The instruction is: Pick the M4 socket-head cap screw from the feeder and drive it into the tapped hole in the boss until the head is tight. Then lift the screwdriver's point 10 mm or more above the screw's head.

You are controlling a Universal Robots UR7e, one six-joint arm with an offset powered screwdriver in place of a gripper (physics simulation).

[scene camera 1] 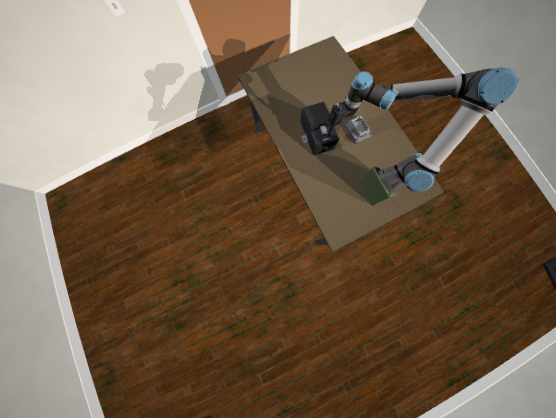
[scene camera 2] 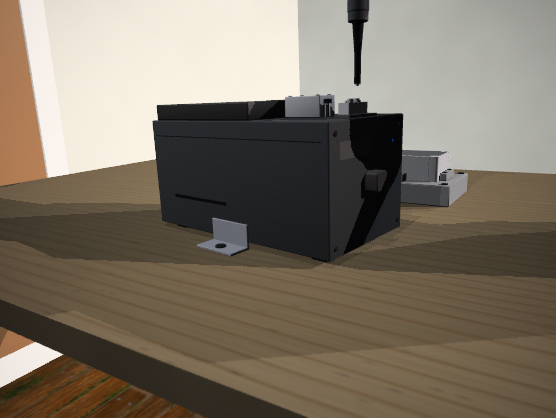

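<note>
The feeder [scene camera 1: 315,116] [scene camera 2: 240,175] is a black box on the table. A grey block [scene camera 2: 302,107] and a smaller grey block [scene camera 2: 345,109] stand on its top. My screwdriver [scene camera 1: 328,133] [scene camera 2: 357,83] points straight down. In scene camera 2 its tip is a little above the smaller block, apart from it, and no screw shows on it. No M4 screw can be made out at this size. The light grey fixture [scene camera 1: 358,129] [scene camera 2: 425,193] lies beside the feeder, partly hidden behind it in scene camera 2. The boss and its tapped hole cannot be made out.
The arm's base is on a green mount [scene camera 1: 374,187] near one end of the wooden table [scene camera 1: 345,227] [scene camera 2: 280,310]. A small metal bracket [scene camera 2: 230,235] [scene camera 1: 304,139] stands at the feeder's side. The arm's elbow [scene camera 1: 497,86] is out past the table's edge.
</note>
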